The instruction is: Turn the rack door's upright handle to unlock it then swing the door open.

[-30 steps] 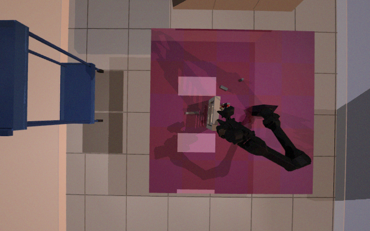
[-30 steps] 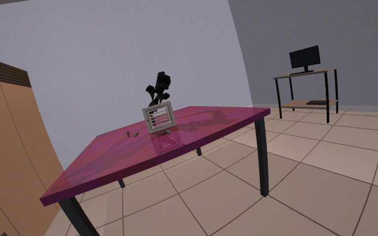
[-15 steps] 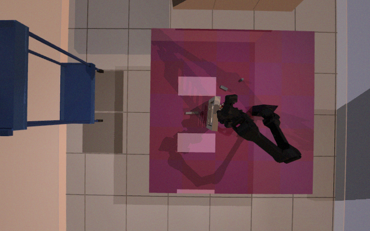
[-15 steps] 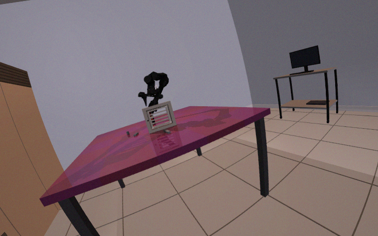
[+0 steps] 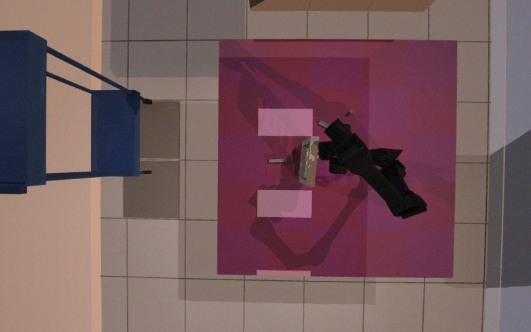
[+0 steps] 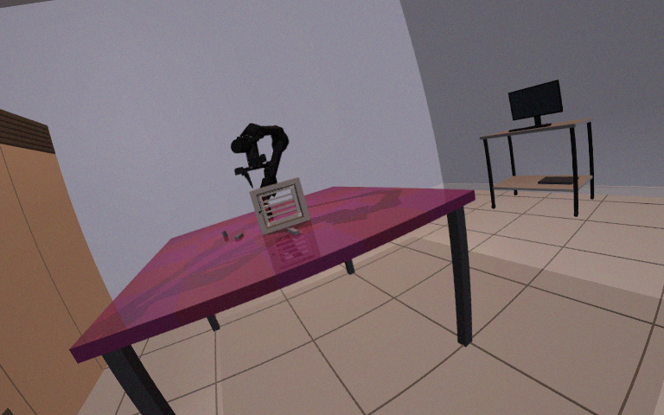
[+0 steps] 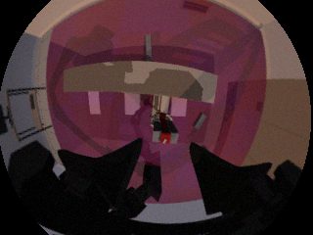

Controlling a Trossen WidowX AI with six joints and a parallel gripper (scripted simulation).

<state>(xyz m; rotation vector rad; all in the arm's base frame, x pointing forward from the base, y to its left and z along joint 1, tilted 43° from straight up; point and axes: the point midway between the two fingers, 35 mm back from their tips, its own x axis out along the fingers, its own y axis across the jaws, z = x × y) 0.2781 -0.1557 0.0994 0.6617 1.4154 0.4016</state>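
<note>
Right now my gripper tip is 10 mm past the red handle and 80 mm above it.
</note>
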